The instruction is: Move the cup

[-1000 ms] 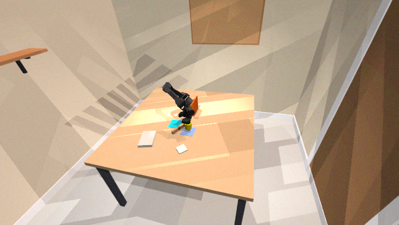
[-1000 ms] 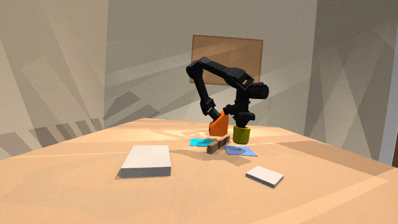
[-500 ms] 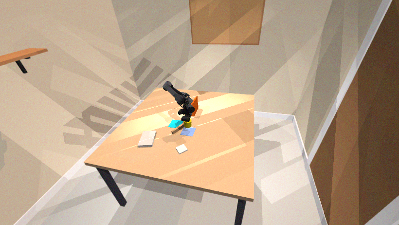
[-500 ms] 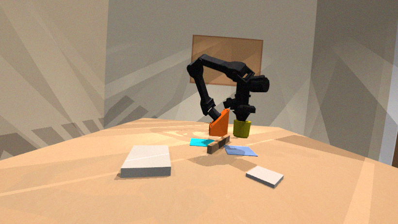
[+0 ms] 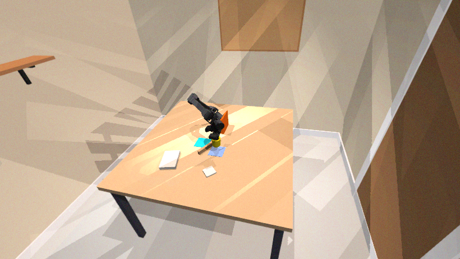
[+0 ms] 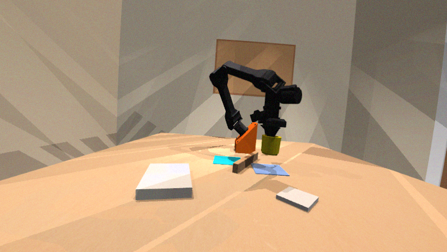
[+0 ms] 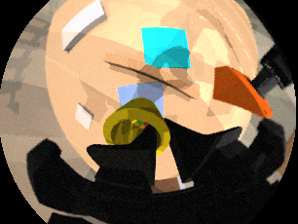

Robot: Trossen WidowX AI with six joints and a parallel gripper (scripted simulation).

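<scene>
My gripper tip is now 160 mm to the left of the cyan pad, 100 mm above it and 30 mm past it. From my gripper tip the other things lie so: brown wooden bar 90 mm below, 80 mm to the right; yellow cup 20 mm ahead; blue-grey pad 100 mm below, 30 mm ahead.
</scene>
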